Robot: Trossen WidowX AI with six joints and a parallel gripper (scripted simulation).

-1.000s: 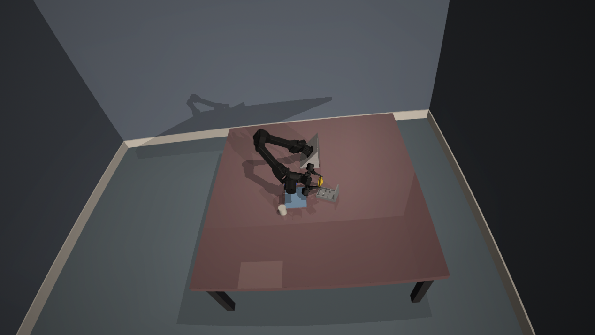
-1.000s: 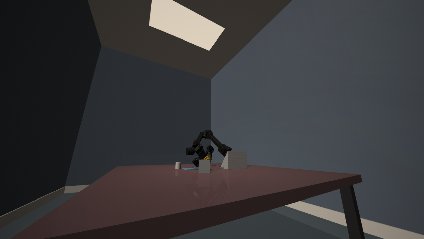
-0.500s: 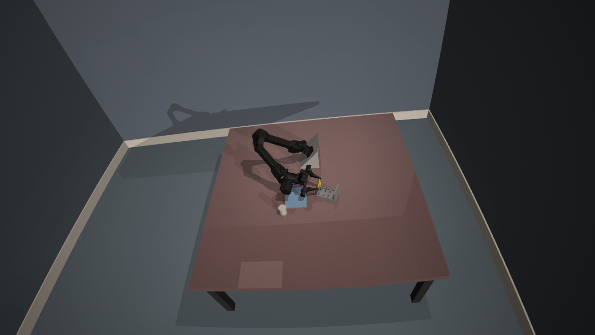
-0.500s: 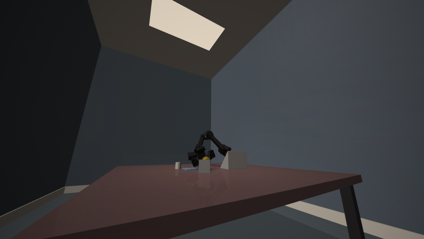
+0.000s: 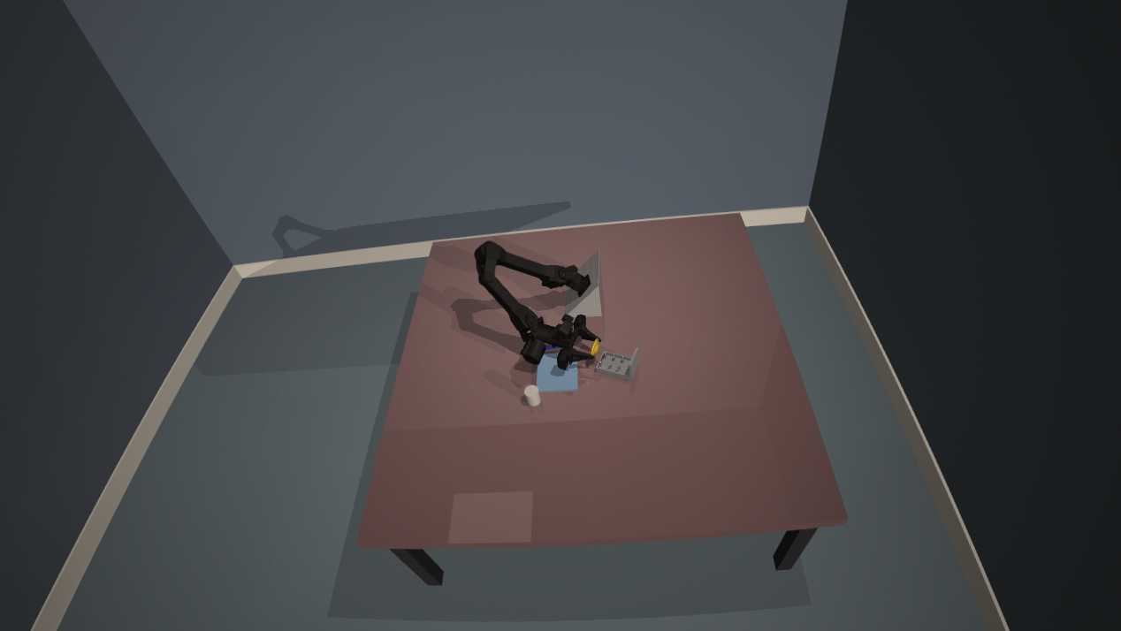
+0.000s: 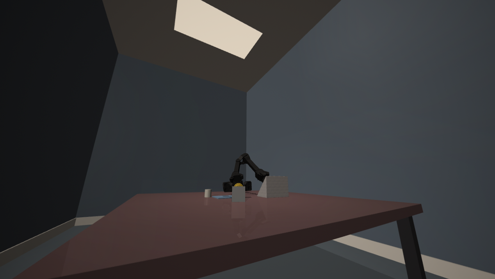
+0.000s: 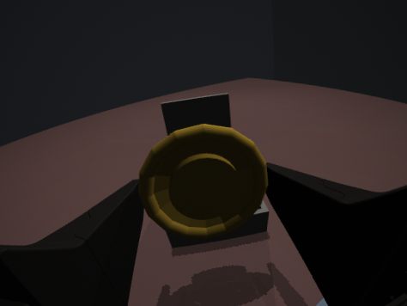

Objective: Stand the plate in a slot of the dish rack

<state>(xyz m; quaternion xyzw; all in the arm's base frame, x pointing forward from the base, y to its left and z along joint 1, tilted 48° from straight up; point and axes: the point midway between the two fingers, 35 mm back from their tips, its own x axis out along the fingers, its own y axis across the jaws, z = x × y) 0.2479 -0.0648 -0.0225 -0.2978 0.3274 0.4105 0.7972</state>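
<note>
The grey dish rack lies 40 mm ahead of my gripper tip, 50 mm to the left of it and 40 mm below it. From my gripper tip the other things lie so: blue mat 10 mm ahead, 140 mm to the right, 60 mm below; then yellow plate 10 mm to the right; then blue spoon 90 mm behind, 170 mm to the right, 60 mm below.
</note>
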